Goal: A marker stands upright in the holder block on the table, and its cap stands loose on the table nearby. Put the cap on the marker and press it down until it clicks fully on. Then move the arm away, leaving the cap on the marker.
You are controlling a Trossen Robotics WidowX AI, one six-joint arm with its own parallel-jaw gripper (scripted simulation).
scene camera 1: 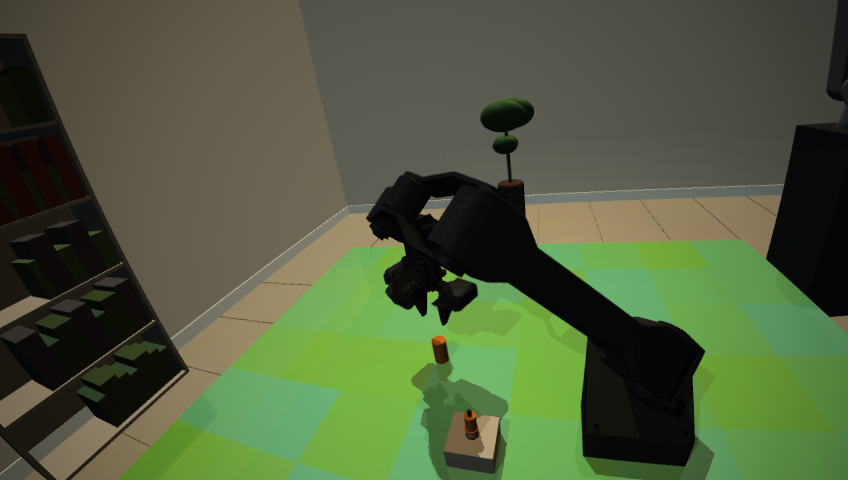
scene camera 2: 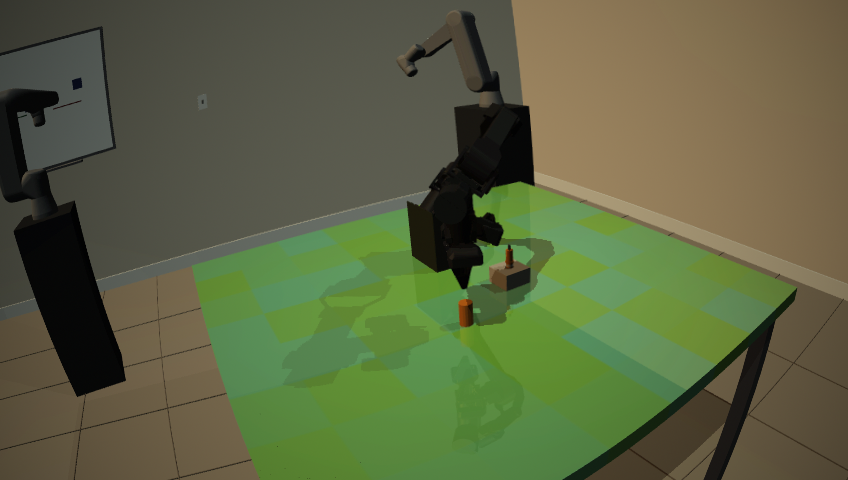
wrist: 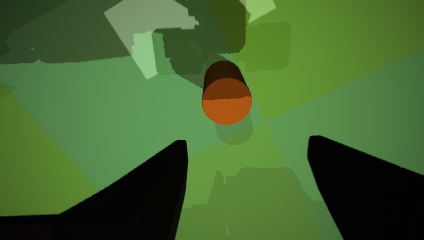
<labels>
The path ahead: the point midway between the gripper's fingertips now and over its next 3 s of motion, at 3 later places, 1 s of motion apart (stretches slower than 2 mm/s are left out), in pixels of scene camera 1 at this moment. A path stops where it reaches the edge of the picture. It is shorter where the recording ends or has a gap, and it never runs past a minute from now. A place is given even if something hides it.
My gripper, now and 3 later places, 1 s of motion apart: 434, 319; 438, 342; 440, 345; 435, 337
</labels>
